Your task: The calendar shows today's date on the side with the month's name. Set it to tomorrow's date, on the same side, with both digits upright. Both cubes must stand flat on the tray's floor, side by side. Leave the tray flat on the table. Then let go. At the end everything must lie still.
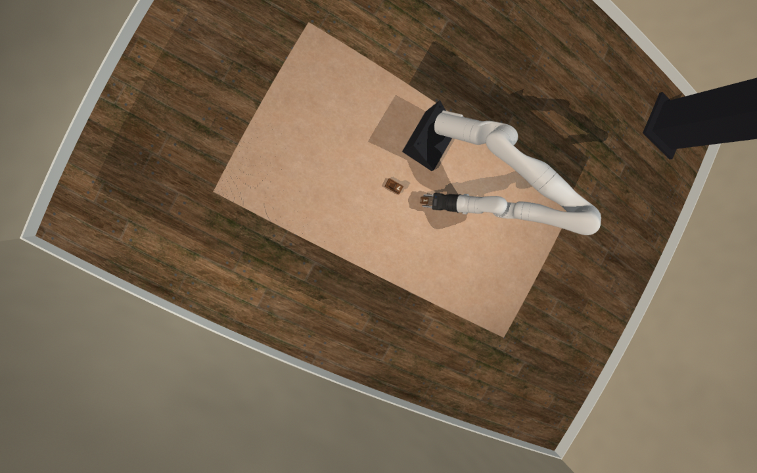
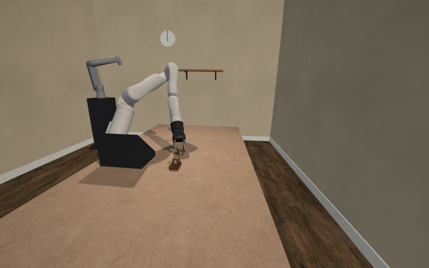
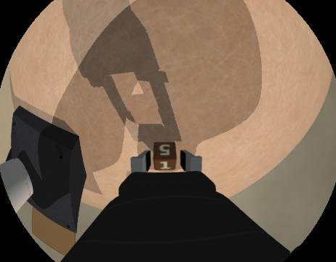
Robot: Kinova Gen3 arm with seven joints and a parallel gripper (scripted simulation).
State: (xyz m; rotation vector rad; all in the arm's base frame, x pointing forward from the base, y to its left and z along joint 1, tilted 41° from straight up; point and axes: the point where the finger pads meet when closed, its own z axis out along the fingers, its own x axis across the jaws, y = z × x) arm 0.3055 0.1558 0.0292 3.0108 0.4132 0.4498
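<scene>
Right now the brown cube is 10 mm to the right of my hand and 10 mm below it. From my hand the other things lie so: dark wooden tray (10 mm ahead, 170 mm to the right, 20 mm below).
</scene>
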